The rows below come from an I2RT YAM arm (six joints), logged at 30 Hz.
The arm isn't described. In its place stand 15 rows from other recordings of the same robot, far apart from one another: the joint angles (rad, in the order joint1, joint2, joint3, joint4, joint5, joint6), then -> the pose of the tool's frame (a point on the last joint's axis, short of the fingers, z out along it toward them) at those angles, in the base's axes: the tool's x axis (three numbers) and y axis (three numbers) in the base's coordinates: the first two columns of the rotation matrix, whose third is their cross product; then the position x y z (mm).
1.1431, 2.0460, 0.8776, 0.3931, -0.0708, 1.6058 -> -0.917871 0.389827 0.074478 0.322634 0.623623 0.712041 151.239 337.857 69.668
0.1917, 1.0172, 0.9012, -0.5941, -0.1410, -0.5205 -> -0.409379 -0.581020 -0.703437 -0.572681 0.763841 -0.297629 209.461 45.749 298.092
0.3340, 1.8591, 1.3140, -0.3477, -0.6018, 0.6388 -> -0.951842 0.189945 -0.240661 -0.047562 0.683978 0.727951 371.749 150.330 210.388
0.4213, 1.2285, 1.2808, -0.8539, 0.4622, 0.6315 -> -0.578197 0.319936 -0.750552 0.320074 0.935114 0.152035 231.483 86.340 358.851
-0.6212, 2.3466, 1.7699, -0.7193, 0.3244, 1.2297 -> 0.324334 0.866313 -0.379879 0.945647 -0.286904 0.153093 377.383 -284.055 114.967
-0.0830, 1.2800, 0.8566, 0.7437, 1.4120, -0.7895 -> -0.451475 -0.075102 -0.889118 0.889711 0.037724 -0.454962 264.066 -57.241 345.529
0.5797, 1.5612, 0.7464, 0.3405, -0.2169, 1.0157 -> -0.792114 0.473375 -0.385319 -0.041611 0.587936 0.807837 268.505 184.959 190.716
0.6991, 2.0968, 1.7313, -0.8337, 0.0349, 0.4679 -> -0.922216 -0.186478 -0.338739 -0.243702 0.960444 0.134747 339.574 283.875 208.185
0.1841, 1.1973, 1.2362, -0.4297, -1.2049, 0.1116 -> -0.473986 -0.047729 -0.879238 -0.866912 0.200246 0.456471 236.102 77.780 395.743
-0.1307, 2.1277, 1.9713, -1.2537, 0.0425, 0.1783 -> -0.938892 0.302138 -0.164907 0.308358 0.951183 -0.012897 424.575 -57.335 250.559
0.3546, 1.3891, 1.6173, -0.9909, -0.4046, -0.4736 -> -0.309277 -0.561593 -0.767438 -0.817066 0.569833 -0.087713 252.584 108.463 413.291
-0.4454, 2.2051, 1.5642, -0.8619, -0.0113, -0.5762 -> -0.989317 -0.131411 -0.063116 -0.129895 0.991144 -0.027565 375.727 -178.924 118.409
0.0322, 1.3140, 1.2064, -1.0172, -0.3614, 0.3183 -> -0.913551 0.263462 -0.309859 0.108807 0.892382 0.437968 248.725 20.606 305.382
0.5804, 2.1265, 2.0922, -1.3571, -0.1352, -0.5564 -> -0.401125 -0.888824 -0.221565 -0.913034 0.407468 0.018383 353.343 237.440 281.818
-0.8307, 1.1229, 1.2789, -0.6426, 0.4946, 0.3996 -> 0.072428 0.428473 -0.900647 0.982053 0.127032 0.139408 143.621 -182.320 399.541
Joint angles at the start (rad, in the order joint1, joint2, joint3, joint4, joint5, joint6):
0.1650 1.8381 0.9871 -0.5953 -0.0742 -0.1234
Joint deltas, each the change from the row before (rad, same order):
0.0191 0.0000 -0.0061 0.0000 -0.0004 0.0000
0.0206 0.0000 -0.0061 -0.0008 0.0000 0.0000
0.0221 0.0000 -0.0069 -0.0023 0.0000 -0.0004
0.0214 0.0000 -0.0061 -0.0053 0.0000 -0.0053
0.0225 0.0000 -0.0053 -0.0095 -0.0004 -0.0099
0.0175 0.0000 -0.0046 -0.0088 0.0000 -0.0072
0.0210 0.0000 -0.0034 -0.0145 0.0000 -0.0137
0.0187 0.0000 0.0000 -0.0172 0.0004 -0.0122
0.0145 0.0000 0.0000 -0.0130 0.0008 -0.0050
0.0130 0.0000 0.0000 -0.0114 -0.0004 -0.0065
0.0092 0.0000 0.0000 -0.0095 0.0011 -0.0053
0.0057 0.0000 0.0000 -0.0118 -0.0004 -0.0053
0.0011 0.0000 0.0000 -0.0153 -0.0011 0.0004
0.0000 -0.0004 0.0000 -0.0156 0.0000 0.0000
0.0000 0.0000 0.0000 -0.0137 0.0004 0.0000
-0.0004 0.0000 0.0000 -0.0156 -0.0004 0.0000
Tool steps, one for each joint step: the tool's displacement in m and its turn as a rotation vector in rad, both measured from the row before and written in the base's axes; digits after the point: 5 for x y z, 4 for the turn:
-0.00260 0.00555 -0.00134 -0.0007 0.0061 0.0191
-0.00289 0.00589 -0.00134 -0.0013 0.0068 0.0206
-0.00348 0.00615 -0.00152 -0.0020 0.0089 0.0225
-0.00368 0.00580 -0.00136 -0.0031 0.0106 0.0267
-0.00413 0.00593 -0.00121 -0.0040 0.0135 0.0324
-0.00356 0.00442 -0.00103 -0.0040 0.0122 0.0247
-0.00425 0.00521 -0.00079 -0.0057 0.0159 0.0346
-0.00356 0.00461 -0.00007 -0.0059 0.0152 0.0308
-0.00277 0.00350 -0.00003 -0.0050 0.0116 0.0195
-0.00251 0.00314 -0.00001 -0.0034 0.0104 0.0195
-0.00192 0.00209 0.00000 -0.0042 0.0081 0.0145
-0.00182 0.00108 0.00002 -0.0037 0.0108 0.0110
-0.00169 -0.00028 0.00005 -0.0045 0.0147 0.0007
-0.00159 -0.00062 0.00018 -0.0055 0.0142 0.0000
-0.00139 -0.00056 0.00008 -0.0053 0.0126 0.0000
-0.00155 -0.00071 0.00012 -0.0053 0.0147 -0.0004

